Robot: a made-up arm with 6 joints.
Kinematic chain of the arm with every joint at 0, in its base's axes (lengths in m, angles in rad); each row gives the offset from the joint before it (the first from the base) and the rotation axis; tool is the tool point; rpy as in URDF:
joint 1: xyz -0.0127 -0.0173 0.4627 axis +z
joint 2: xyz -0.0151 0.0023 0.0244 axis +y
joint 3: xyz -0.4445 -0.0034 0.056 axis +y
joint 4: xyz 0.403 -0.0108 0.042 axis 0.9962 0 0.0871
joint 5: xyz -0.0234 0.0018 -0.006 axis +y
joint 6: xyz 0.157 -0.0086 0.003 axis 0.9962 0 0.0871
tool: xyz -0.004 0.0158 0.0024 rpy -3.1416 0 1.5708
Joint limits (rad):
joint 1: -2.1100..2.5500
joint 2: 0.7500..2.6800
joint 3: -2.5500..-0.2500
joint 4: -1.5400..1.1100
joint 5: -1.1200..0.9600
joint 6: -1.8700..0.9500
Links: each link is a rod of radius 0.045 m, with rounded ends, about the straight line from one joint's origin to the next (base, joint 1, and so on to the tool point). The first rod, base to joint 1, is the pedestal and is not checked.
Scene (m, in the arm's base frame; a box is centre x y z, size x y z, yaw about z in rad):
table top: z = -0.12
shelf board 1: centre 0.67 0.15 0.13 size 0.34 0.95 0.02 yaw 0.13
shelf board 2: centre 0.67 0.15 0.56 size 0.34 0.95 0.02 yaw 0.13
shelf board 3: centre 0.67 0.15 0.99 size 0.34 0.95 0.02 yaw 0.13
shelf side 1: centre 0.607 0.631 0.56 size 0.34 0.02 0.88 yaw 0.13
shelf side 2: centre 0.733 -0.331 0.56 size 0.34 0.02 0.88 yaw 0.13
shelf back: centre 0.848 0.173 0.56 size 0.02 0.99 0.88 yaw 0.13
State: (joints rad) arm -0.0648 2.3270 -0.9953 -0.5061 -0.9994 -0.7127
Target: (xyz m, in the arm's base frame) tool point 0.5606 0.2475 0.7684
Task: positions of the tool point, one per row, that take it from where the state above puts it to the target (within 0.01 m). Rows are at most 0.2 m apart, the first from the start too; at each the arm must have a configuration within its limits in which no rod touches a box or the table.
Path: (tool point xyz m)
1: 0.4674 0.1351 0.4079
2: 0.3239 0.2124 0.4471
3: 0.3710 0.2321 0.5989
4: 0.3635 0.2217 0.7684
5: 0.4635 0.2390 0.7771
6: 0.5606 0.2475 0.7684

